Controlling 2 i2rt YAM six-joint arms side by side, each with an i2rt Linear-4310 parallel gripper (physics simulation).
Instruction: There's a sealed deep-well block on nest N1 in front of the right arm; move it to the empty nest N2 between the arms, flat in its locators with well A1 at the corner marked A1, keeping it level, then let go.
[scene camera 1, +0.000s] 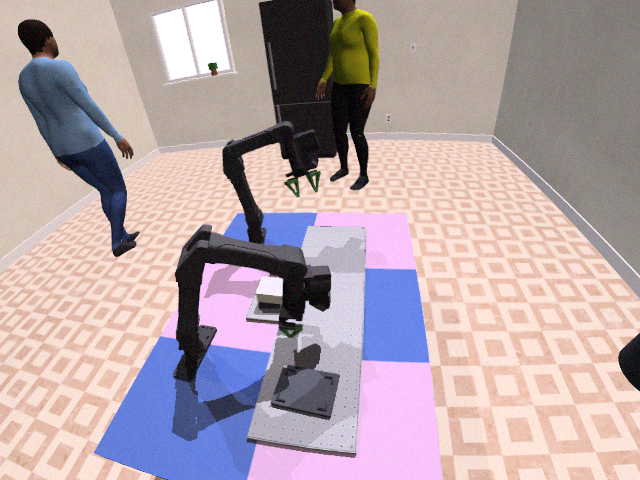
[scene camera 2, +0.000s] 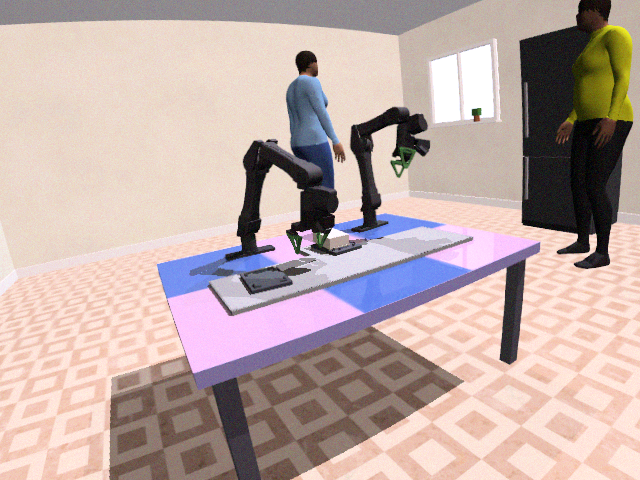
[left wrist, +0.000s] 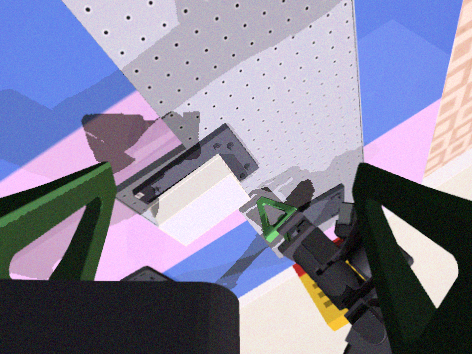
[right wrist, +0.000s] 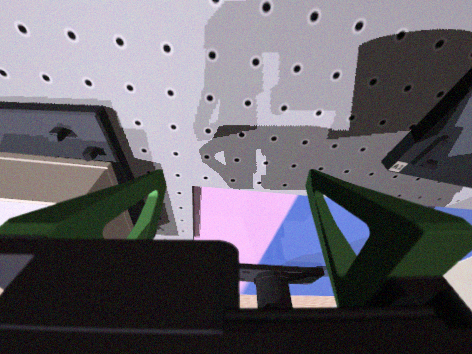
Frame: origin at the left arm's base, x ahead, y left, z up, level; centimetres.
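Seen in the pictures: left gripper, fingertip midpoint: (scene camera 1: 307, 194) (scene camera 2: 402, 173) (left wrist: 234, 176); right gripper, fingertip midpoint: (scene camera 1: 291, 324) (scene camera 2: 308, 250) (left wrist: 270, 208) (right wrist: 235, 177); left arm's base, link origin: (scene camera 1: 256, 242) (scene camera 2: 370, 226); right arm's base, link origin: (scene camera 1: 196, 351) (scene camera 2: 250, 253) (right wrist: 270, 271).
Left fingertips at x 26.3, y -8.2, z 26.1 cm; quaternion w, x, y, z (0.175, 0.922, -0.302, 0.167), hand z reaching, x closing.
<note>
Pixels of each thing's middle, then the offset from my left fingertips to it. Level surfaces: height alone.
- white block, body centre: (right wrist: 70, 229) (left wrist: 201, 202) (scene camera 1: 276, 290) (scene camera 2: 330, 237) dz -21.0, dx -13.4, dy -28.2 cm
- nest N2, body centre: (right wrist: 68, 192) (left wrist: 201, 180) (scene camera 2: 335, 245) dz -23.8, dx -11.6, dy -27.5 cm
- Dark nest N1, body centre: (left wrist: 313, 215) (scene camera 1: 305, 389) (scene camera 2: 264, 278) dz -24.0, dx -4.1, dy -63.4 cm
- grey perforated board, surface height: dz -24.8 cm
- pink table, surface height: dz -26.1 cm
The white block (scene camera 1: 269, 288) (scene camera 2: 333, 238) (left wrist: 200, 210) (right wrist: 45, 180) stands on nest N2 (scene camera 2: 336, 251) (left wrist: 235, 145) (right wrist: 30, 125) between the arms and looks about level. Its full seating and its well A1 cannot be made out. Dark nest N1 (scene camera 1: 305, 390) (scene camera 2: 266, 279) (left wrist: 327, 202) (right wrist: 435, 160) is empty; its A1 label shows in the right wrist view. My right gripper (scene camera 1: 291, 329) (scene camera 2: 309, 249) (right wrist: 235, 177) is open and empty, above the board between the nests, apart from the block. My left gripper (scene camera 1: 307, 192) (scene camera 2: 401, 171) (left wrist: 234, 176) is open and empty, high above the table's far end.
The grey perforated board (scene camera 1: 341, 310) (scene camera 2: 403, 253) (left wrist: 280, 85) (right wrist: 150, 25) runs along the blue and pink table (scene camera 1: 395, 315) (scene camera 2: 289, 330). One person (scene camera 1: 64, 108) (scene camera 2: 307, 113) in light blue and another (scene camera 1: 354, 49) (scene camera 2: 602, 77) in yellow stand beyond the table.
</note>
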